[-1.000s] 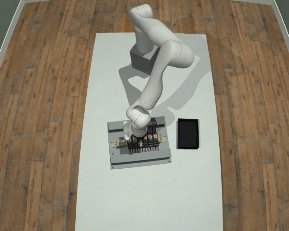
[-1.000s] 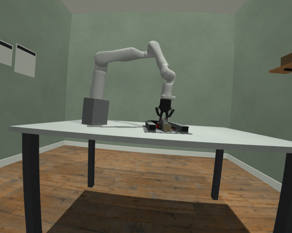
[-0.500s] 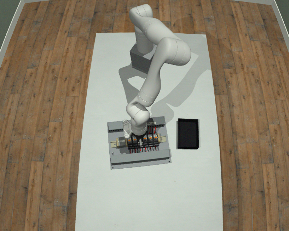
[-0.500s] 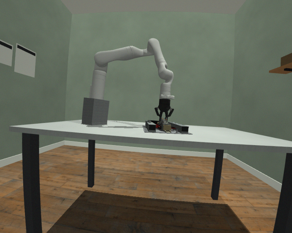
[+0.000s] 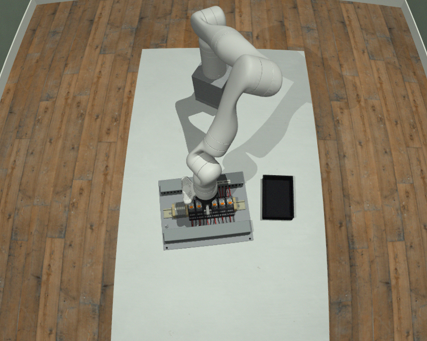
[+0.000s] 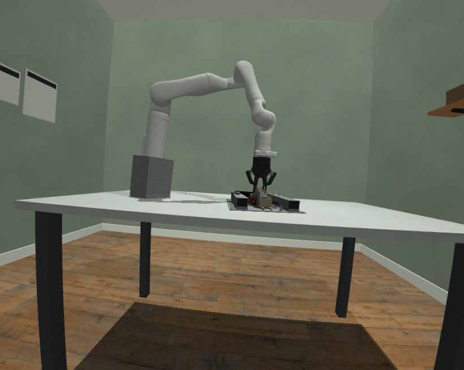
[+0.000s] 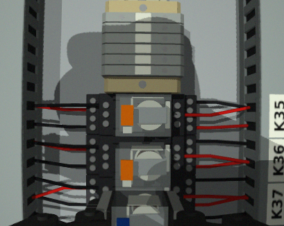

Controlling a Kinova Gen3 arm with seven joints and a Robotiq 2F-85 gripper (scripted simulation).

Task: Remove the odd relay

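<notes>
Right now my hand is 4 cm above the grey relay panel and 1 cm to the left of it. From my hand the other things lie so: blue-button relay (1 cm below); black parts tray (26 cm to the left, 5 cm below, 5 cm behind).
</notes>
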